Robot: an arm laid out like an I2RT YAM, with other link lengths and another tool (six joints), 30 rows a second.
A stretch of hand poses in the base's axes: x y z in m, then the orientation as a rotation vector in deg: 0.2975 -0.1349 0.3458 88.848 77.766 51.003; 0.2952 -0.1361 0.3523 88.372 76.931 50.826; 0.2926 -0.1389 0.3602 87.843 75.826 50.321; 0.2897 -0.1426 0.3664 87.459 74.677 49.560; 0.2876 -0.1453 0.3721 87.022 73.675 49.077; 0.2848 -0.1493 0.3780 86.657 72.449 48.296; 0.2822 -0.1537 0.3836 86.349 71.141 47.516; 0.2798 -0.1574 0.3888 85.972 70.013 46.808; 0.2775 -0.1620 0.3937 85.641 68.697 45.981; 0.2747 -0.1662 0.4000 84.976 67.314 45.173; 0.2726 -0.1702 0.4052 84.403 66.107 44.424; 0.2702 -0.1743 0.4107 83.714 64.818 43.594; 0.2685 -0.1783 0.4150 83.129 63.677 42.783
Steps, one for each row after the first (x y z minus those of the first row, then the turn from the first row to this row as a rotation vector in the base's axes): -0.0023 -0.0012 0.0065 -0.410 -0.695 -0.505; -0.0049 -0.0040 0.0144 -1.050 -1.466 -1.323; -0.0078 -0.0077 0.0206 -1.749 -2.090 -2.327; -0.0099 -0.0104 0.0263 -2.312 -2.754 -3.096; -0.0127 -0.0144 0.0322 -3.002 -3.401 -4.172; -0.0153 -0.0188 0.0378 -3.647 -4.061 -5.321; -0.0177 -0.0225 0.0430 -4.296 -4.678 -6.303; -0.0200 -0.0271 0.0479 -4.976 -5.332 -7.481; -0.0228 -0.0313 0.0542 -5.862 -6.222 -8.613; -0.0249 -0.0353 0.0594 -6.655 -6.975 -9.627; -0.0273 -0.0394 0.0649 -7.569 -7.811 -10.707; -0.0290 -0.0434 0.0692 -8.407 -8.505 -11.709
